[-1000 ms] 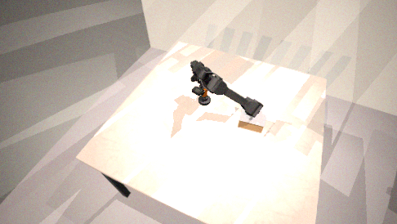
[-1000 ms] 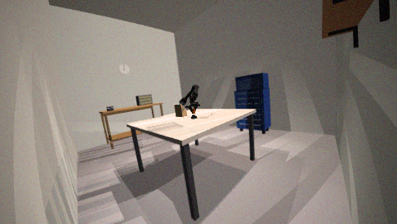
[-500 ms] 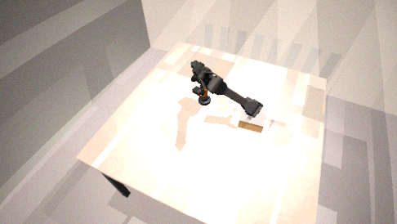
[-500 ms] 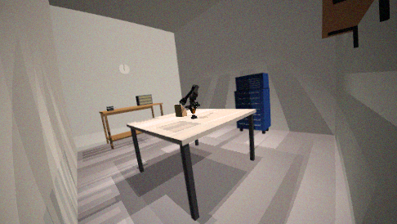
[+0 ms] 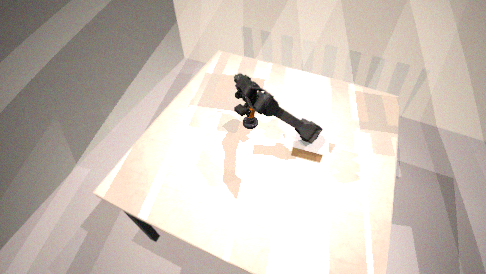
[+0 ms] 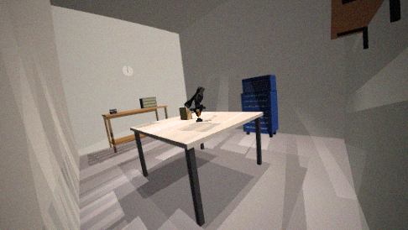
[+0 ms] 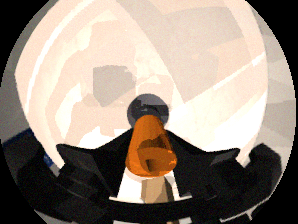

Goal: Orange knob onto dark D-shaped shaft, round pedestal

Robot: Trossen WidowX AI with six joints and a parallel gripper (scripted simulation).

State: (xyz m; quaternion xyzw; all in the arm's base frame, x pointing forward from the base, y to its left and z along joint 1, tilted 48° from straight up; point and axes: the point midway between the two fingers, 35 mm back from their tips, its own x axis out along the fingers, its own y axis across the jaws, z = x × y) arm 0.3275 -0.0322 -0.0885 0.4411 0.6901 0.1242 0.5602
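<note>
The orange knob is 20 mm above my gripper tip. The rest, counted from my gripper tip: dark round pedestal (40 mm below).
</note>
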